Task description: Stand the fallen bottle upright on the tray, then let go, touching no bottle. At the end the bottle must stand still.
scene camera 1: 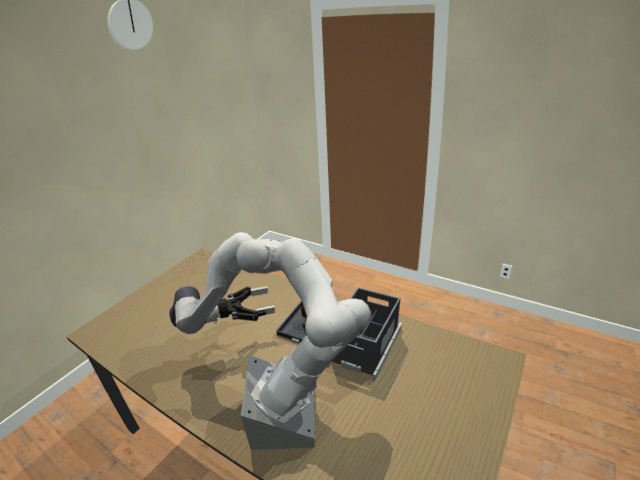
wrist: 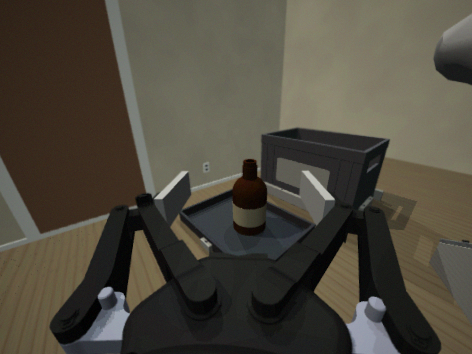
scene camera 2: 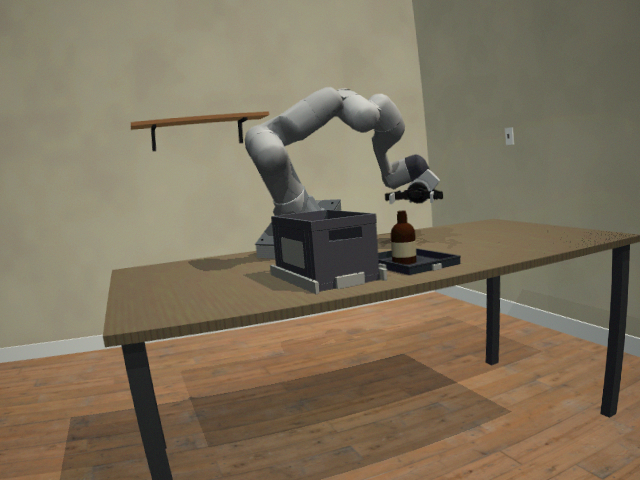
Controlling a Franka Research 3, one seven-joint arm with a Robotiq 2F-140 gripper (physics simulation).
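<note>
A brown bottle (scene camera 2: 403,235) (wrist: 249,202) with a cream label stands upright on the dark tray (scene camera 2: 448,261) (wrist: 210,220). In scene camera 1 the arm hides most of the bottle (scene camera 1: 303,316) and part of the tray (scene camera 1: 285,333). My gripper (scene camera 1: 263,300) (scene camera 2: 412,197) (wrist: 244,183) is open and empty. It is held level, back from the bottle and higher than the tray, its fingers pointing toward the bottle. In the wrist view the bottle shows between the fingers but farther off, with no finger touching it.
A dark crate (scene camera 1: 356,356) (scene camera 2: 346,259) (wrist: 342,184) with inner dividers stands close beside the tray, higher than the tray rim. Light-coloured strips (scene camera 2: 350,280) sit along the crate's foot. The robot's base (scene camera 1: 279,431) stands on the wooden table (scene camera 1: 444,403) (scene camera 2: 206,294).
</note>
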